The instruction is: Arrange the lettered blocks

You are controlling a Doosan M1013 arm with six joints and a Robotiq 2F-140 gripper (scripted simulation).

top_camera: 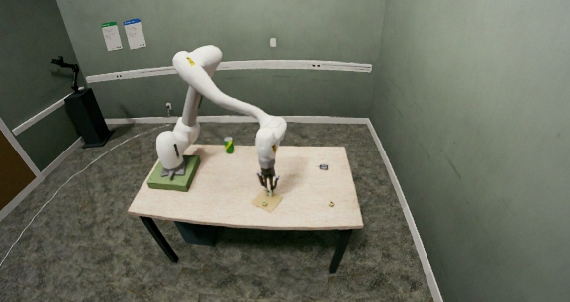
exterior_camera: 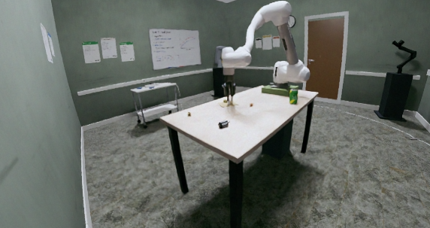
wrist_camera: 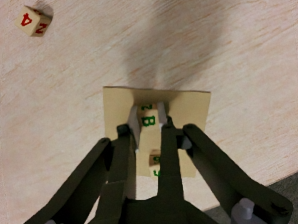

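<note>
Now: hand 40 mm to the left of the tan mat, 40 mm above it and 20 mm past it. The rest, counted from my hand: black object 370 mm ahead, 190 mm to the left, 20 mm below; can 460 mm to the left, 250 mm behind, 20 mm above.
</note>
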